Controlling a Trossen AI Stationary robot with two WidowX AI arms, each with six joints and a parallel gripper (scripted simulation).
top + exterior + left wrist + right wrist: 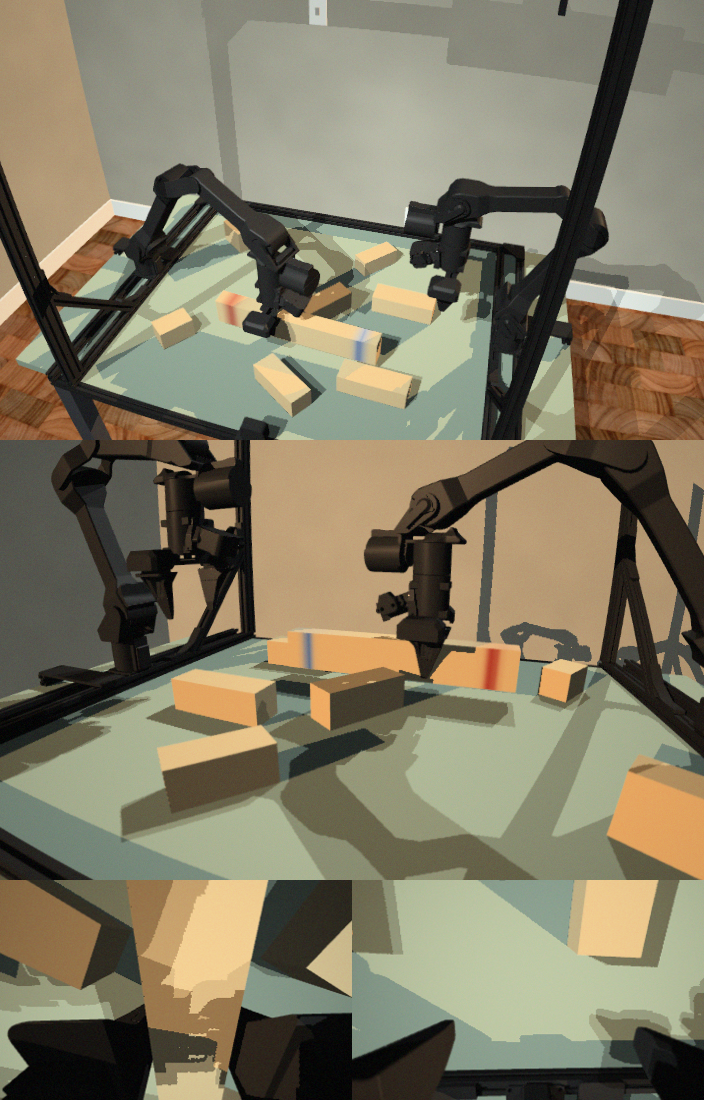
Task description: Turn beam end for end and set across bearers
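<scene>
The beam is 50 mm to the right of my left hand and 10 mm below it.
</scene>
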